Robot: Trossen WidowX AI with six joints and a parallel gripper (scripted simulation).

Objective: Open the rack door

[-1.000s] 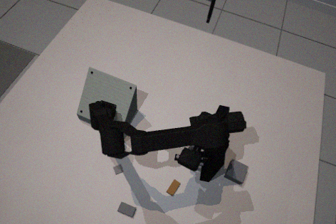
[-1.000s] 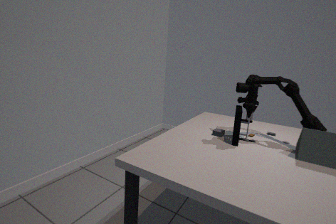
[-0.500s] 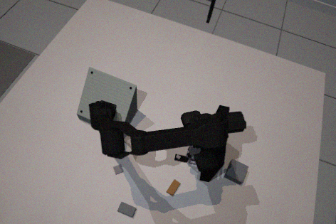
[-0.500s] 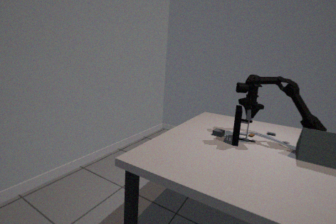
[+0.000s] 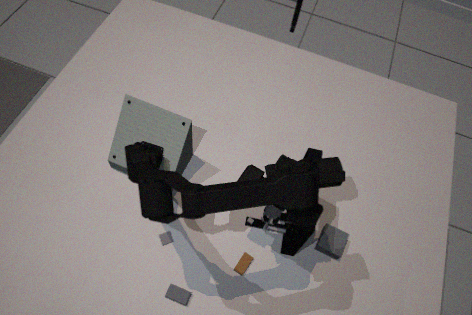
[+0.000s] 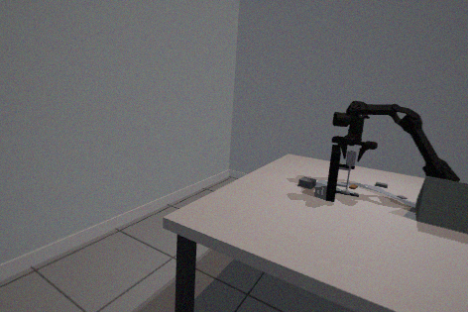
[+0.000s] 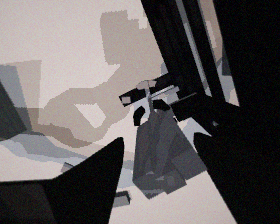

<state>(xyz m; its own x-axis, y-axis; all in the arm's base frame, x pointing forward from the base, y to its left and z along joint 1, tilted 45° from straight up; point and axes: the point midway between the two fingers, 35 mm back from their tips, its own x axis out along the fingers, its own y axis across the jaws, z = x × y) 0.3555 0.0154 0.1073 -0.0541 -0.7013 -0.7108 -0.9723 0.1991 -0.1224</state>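
Now: gripper tip 30 mm above the thin grey handle and 10 mm to the right of it. Also, from my gripper tip: orange block: 160 mm below, 100 mm to the right, 20 mm behind; then grey block: 180 mm ahead, 140 mm below, 30 mm to the left.
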